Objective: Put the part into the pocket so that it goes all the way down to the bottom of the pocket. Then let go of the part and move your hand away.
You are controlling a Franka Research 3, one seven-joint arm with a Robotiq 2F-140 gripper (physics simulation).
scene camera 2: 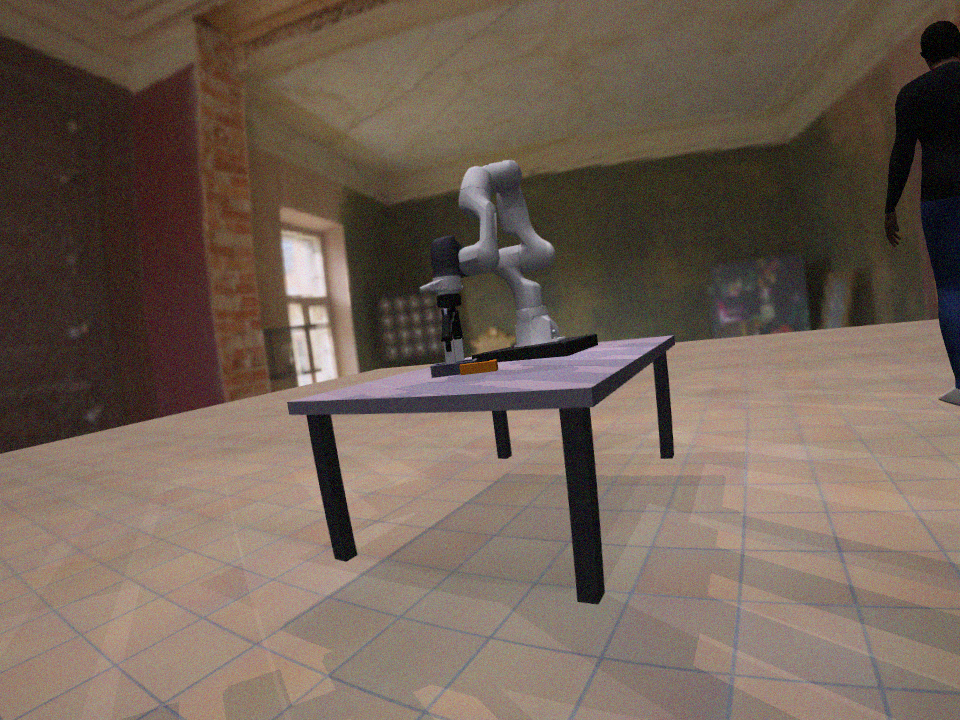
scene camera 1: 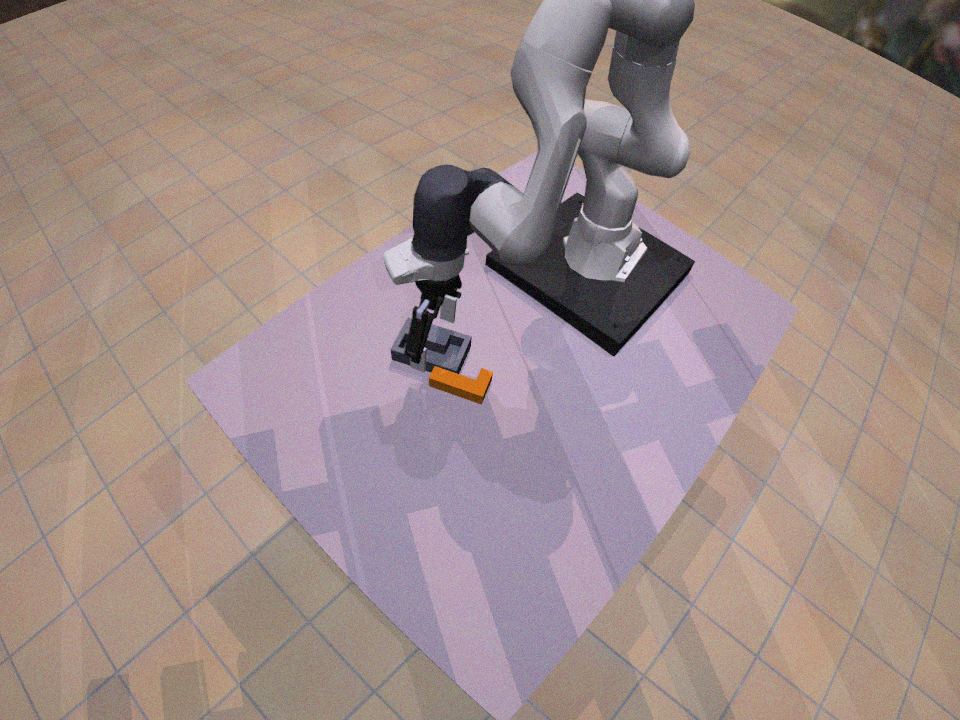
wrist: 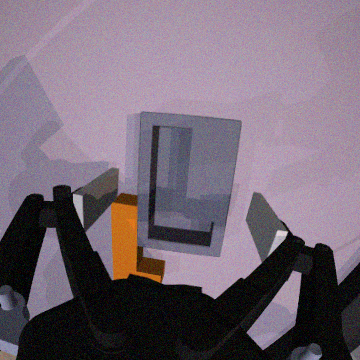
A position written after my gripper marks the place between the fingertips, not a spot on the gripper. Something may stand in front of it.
Observation:
My gripper (scene camera 1: 433, 343) is open, holding nothing. Also in view: an orange part (scene camera 1: 474, 390). Also in view: a grey pocket block (wrist: 186, 163).
The orange part also shows in the wrist view (wrist: 127, 257). My gripper also shows in scene camera 2 (scene camera 2: 455, 361) and in the wrist view (wrist: 182, 194).

